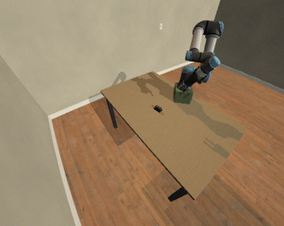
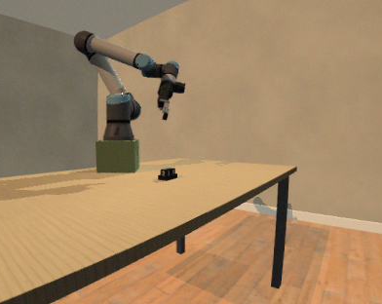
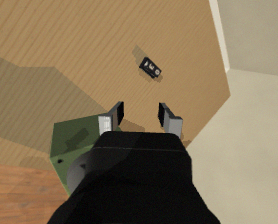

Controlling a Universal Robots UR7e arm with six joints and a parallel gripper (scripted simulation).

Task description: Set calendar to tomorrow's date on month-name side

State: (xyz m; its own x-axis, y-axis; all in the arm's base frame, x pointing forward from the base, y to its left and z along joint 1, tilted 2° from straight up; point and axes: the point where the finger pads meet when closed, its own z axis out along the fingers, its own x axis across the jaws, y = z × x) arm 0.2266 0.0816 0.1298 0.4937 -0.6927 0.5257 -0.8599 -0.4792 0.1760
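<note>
The black calendar tray lies 11 cm ahead of my hand, 15 cm to the right of it and 27 cm below it.
</note>
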